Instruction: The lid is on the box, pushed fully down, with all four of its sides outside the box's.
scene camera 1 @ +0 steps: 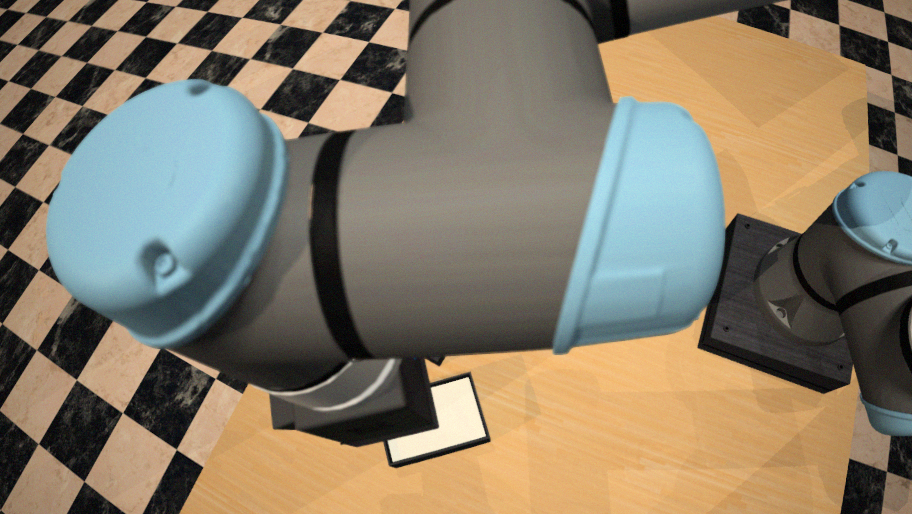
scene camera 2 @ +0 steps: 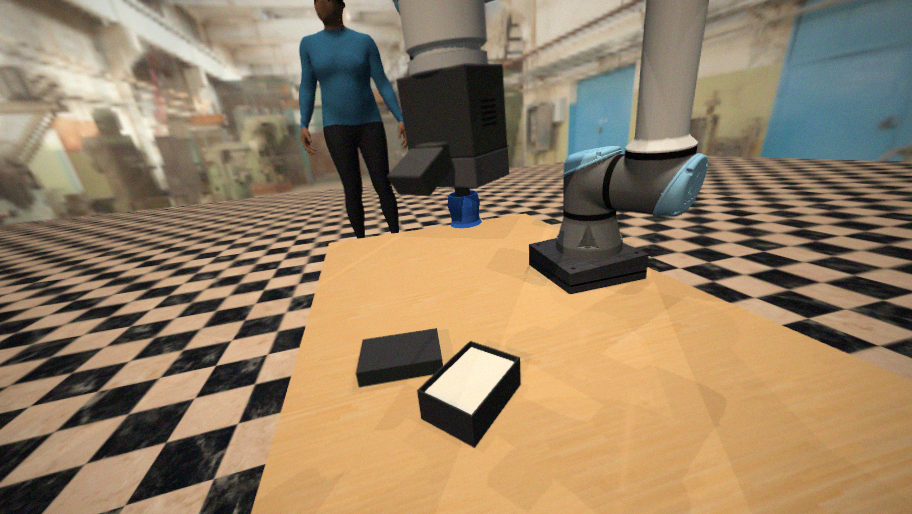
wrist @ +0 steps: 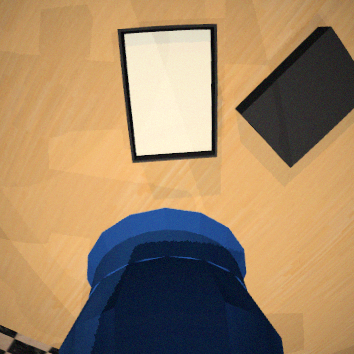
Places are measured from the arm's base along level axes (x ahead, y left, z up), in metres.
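Pixels of known places: hand, its tool point: (scene camera 2: 465, 222) (wrist: 166, 278); arm's base, origin of its link: (scene camera 1: 805, 292) (scene camera 2: 588, 246).
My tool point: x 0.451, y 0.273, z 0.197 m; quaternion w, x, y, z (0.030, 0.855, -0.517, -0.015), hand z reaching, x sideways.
Note:
Ahead of a thing's pixels: the offset from my tool point to its top centre. Level surfaces: height alone.
The black box {0.005 m ahead, 0.011 m right, 0.211 m down} (scene camera 1: 454, 411) (scene camera 2: 473, 383) (wrist: 171, 92) stands open on the table, with a cream-white surface inside its thin black rim. The black lid {0.069 m ahead, 0.147 m right, 0.232 m down} (scene camera 2: 399, 356) (wrist: 302, 97) lies beside it, apart from the box, top side up and turned at an angle to it. In scene camera 1 the arm hides the lid and part of the box. My gripper, a blue suction cup (scene camera 2: 465, 223) (wrist: 166, 235), hangs high above the table, away from both, with nothing on it. It is hidden behind the arm in scene camera 1.
The wooden table {0.258 m down} (scene camera 1: 574, 459) (scene camera 2: 606, 395) (wrist: 60, 200) carries the arm's dark base block (scene camera 1: 734, 300) (scene camera 2: 587, 274). A person (scene camera 2: 348, 83) in a blue top stands beyond the table's far edge. The arm's wrist (scene camera 1: 459, 236) fills much of scene camera 1.

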